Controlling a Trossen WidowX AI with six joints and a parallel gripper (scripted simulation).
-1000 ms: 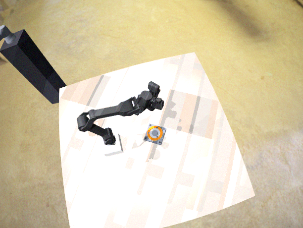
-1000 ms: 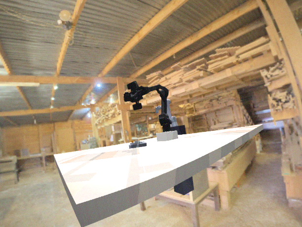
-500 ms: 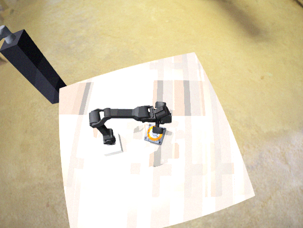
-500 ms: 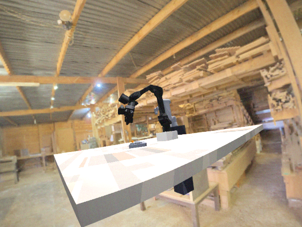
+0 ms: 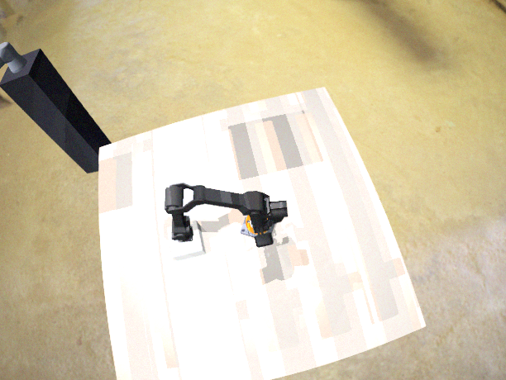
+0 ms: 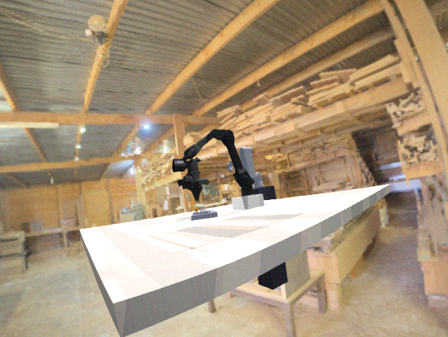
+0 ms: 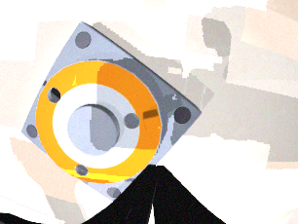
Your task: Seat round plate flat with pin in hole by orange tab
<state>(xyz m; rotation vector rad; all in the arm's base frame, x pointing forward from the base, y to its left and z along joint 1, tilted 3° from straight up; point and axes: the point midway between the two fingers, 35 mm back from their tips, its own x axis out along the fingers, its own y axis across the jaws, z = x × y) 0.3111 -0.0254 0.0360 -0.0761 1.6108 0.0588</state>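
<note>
The square grey base is 10 mm behind my gripper tip, 50 mm to the left of it and 60 mm below it.
</note>
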